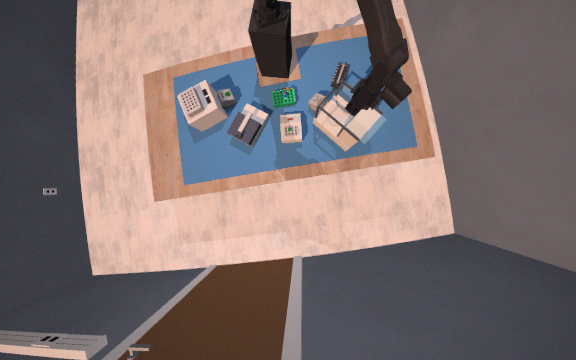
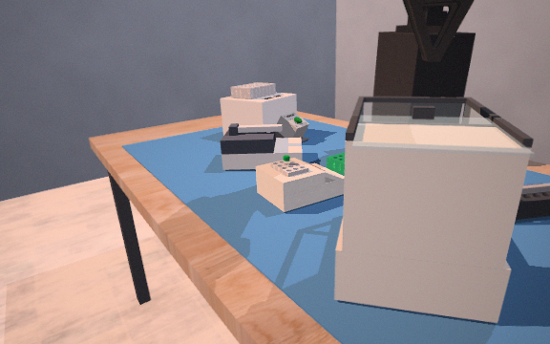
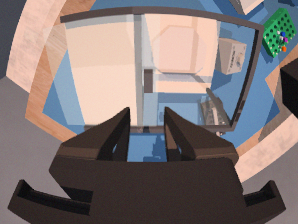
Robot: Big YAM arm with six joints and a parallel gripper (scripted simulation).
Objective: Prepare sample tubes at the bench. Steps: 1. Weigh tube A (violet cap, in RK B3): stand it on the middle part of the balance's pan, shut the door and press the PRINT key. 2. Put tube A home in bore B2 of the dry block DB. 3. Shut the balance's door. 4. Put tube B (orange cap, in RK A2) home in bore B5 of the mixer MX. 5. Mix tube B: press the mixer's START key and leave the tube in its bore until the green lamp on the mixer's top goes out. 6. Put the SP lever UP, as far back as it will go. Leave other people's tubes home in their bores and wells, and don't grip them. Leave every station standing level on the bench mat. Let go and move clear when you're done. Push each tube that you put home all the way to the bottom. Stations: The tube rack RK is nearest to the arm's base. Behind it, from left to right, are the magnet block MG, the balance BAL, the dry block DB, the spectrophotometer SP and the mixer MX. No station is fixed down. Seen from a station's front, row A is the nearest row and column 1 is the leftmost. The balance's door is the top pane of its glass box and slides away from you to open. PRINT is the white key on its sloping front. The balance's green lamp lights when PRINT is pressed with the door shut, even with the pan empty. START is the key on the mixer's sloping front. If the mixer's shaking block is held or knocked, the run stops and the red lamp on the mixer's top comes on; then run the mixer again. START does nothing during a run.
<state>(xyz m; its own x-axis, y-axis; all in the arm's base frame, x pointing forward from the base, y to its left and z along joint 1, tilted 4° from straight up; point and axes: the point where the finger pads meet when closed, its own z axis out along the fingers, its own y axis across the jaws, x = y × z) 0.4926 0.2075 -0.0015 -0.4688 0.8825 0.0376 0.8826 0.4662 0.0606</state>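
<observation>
The blue-capped tube is 27 cm behind my hand, 25 cm to the right of it and 25 cm below it. Round my hand: dry block: 27 cm to the right, 25 cm below, 9 cm behind; balance door: 7 cm below, 3 cm ahead, 1 cm to the left; magnet block: 28 cm behind, 26 cm below, 9 cm to the left.
</observation>
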